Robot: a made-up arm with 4 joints. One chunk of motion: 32 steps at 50 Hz.
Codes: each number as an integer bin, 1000 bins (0 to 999) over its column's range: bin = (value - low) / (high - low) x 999, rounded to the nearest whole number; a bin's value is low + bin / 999 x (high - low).
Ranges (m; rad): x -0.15..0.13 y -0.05..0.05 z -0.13..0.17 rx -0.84..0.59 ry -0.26..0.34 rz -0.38..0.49
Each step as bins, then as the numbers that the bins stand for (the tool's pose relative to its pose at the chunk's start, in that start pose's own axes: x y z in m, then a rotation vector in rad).
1 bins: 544 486 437 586 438 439
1 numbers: 0.0025 -0.0014 0.0012 -0.0012 0.0031 0.0023
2 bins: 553 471 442 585 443 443
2 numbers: 0.0050 -0.0029 0.0027 -0.0026 0.0061 0.0058
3 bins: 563 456 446 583 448 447
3 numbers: 0.0078 -0.0044 0.0039 -0.0055 0.0091 0.0093
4 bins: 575 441 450 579 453 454
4 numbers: 0.0112 -0.0059 0.0051 -0.0112 0.0121 0.0154
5 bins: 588 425 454 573 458 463
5 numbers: 0.0148 -0.0075 0.0063 -0.0198 0.0151 0.0232
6 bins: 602 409 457 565 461 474
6 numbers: 0.0187 -0.0091 0.0072 -0.0312 0.0169 0.0328
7 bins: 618 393 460 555 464 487
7 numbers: 0.0232 -0.0107 0.0081 -0.0456 0.0187 0.0441
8 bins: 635 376 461 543 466 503
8 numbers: 0.0280 -0.0124 0.0084 -0.0627 0.0199 0.0580
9 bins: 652 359 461 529 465 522
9 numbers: 0.0327 -0.0141 0.0084 -0.0828 0.0193 0.0746
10 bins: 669 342 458 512 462 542
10 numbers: 0.0375 -0.0158 0.0075 -0.1071 0.0175 0.0920
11 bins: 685 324 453 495 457 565
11 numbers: 0.0420 -0.0176 0.0060 -0.1314 0.0145 0.1120
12 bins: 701 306 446 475 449 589
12 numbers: 0.0465 -0.0194 0.0039 -0.1601 0.0097 0.1329
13 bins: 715 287 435 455 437 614
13 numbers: 0.0504 -0.0213 0.0006 -0.1887 0.0025 0.1547
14 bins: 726 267 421 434 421 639
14 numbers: 0.0535 -0.0233 -0.0036 -0.2188 -0.0071 0.1765
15 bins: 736 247 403 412 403 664
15 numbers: 0.0563 -0.0253 -0.0090 -0.2503 -0.0180 0.1983
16 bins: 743 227 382 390 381 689
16 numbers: 0.0582 -0.0273 -0.0153 -0.2817 -0.0312 0.2200
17 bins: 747 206 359 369 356 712
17 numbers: 0.0594 -0.0294 -0.0222 -0.3118 -0.0462 0.2401
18 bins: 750 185 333 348 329 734
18 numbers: 0.0602 -0.0315 -0.0300 -0.3419 -0.0624 0.2592
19 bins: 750 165 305 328 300 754
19 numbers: 0.0602 -0.0335 -0.0384 -0.3705 -0.0798 0.2766
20 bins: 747 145 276 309 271 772
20 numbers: 0.0594 -0.0355 -0.0471 -0.3977 -0.0972 0.2923
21 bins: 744 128 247 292 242 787
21 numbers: 0.0585 -0.0372 -0.0558 -0.4220 -0.1147 0.3054
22 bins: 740 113 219 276 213 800
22 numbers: 0.0574 -0.0387 -0.0642 -0.4449 -0.1321 0.3167
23 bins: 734 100 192 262 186 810
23 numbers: 0.0557 -0.0400 -0.0723 -0.4650 -0.1483 0.3254
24 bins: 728 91 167 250 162 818
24 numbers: 0.0540 -0.0409 -0.0798 -0.4821 -0.1627 0.3324
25 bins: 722 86 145 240 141 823
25 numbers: 0.0524 -0.0414 -0.0865 -0.4965 -0.1753 0.3367
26 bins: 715 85 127 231 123 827
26 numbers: 0.0504 -0.0415 -0.0919 -0.5093 -0.1861 0.3402
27 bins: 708 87 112 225 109 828
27 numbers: 0.0484 -0.0413 -0.0964 -0.5179 -0.1945 0.3411
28 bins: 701 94 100 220 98 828
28 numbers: 0.0465 -0.0406 -0.1000 -0.5251 -0.2011 0.3411
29 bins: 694 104 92 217 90 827
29 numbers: 0.0445 -0.0396 -0.1024 -0.5294 -0.2059 0.3402
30 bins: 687 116 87 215 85 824
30 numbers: 0.0426 -0.0384 -0.1039 -0.5322 -0.2089 0.3376
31 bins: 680 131 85 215 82 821
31 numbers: 0.0406 -0.0369 -0.1045 -0.5322 -0.2108 0.3350
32 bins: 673 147 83 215 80 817
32 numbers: 0.0386 -0.0353 -0.1051 -0.5322 -0.2120 0.3315
